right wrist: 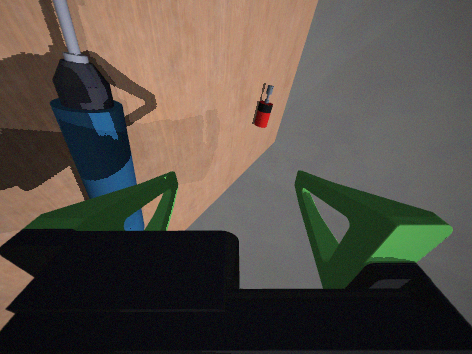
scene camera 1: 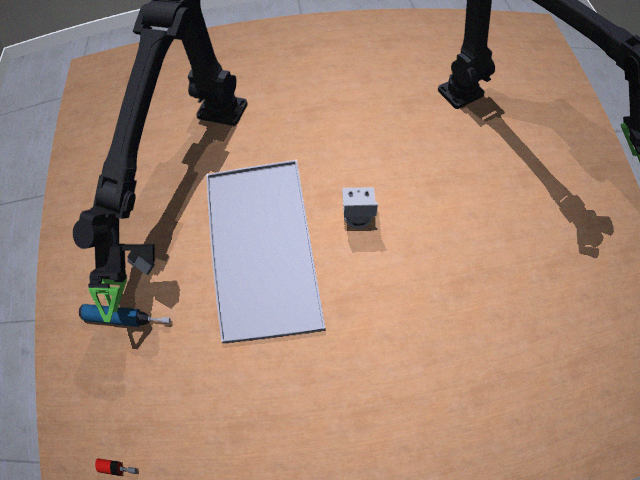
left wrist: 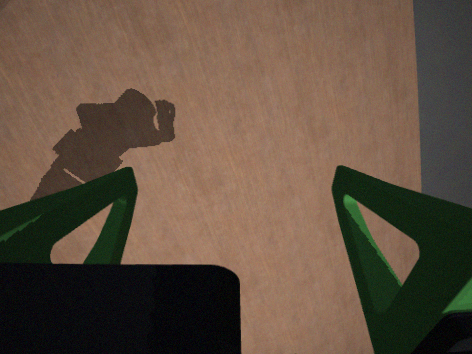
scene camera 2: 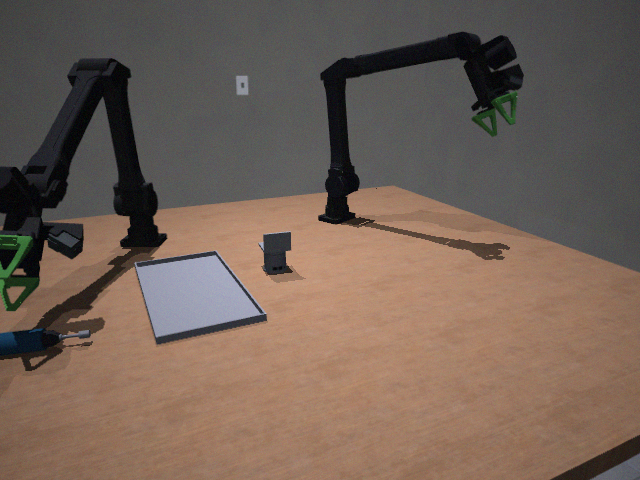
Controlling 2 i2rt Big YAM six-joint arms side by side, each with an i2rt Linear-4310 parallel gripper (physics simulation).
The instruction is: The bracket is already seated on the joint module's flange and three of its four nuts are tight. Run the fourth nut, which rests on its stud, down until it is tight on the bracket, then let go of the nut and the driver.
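Places are measured from the left arm's base along level axes (x ahead, y left, z up), in centimetres.
Where they show: left gripper, fingertip midpoint: (left wrist: 234, 177) (scene camera 2: 503, 130); right gripper, fingertip midpoint: (right wrist: 236, 177) (scene camera 1: 110, 316) (scene camera 2: 7, 295); left arm's base at its link origin: (scene camera 1: 461, 92) (scene camera 2: 336, 218); right arm's base at its link origin: (scene camera 1: 222, 110) (scene camera 2: 144, 242).
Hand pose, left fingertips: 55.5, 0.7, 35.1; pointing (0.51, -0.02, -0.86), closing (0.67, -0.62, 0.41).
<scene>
Each offset is from my left fingertips to the top centre of the thing, as dx, dy, dz. "spot": to the spot under its first point.
The light grey bracket (scene camera 1: 358, 198) (scene camera 2: 277, 241) sits on the dark joint module @(-38.4, -48.5, -27.6) (scene camera 1: 360, 224) (scene camera 2: 275, 261), standing on the table right of the tray; its nuts are too small to tell apart. The blue driver @(spot: -43.6, -106.2, -31.1) (scene camera 1: 126, 316) (scene camera 2: 23, 342) (right wrist: 107, 155) lies on its side, its silver socket pointing toward the tray in scene camera 1. My right gripper (scene camera 1: 108, 315) (scene camera 2: 7, 292) (right wrist: 236, 177) is open and empty above the driver's handle; in the right wrist view the handle runs behind the left-hand finger, outside the gap. My left gripper (scene camera 2: 503, 129) (left wrist: 234, 177) is open and empty, high over the table's right side.
A shallow grey tray @(-43.3, -71.0, -33.5) (scene camera 1: 263, 258) (scene camera 2: 199, 297) lies between the blue driver and the joint module. A small red driver @(-14.2, -127.3, -31.6) (scene camera 1: 108, 466) (right wrist: 263, 115) lies near the table's edge, at the bottom left in scene camera 1. The table edge shows in both wrist views.
</scene>
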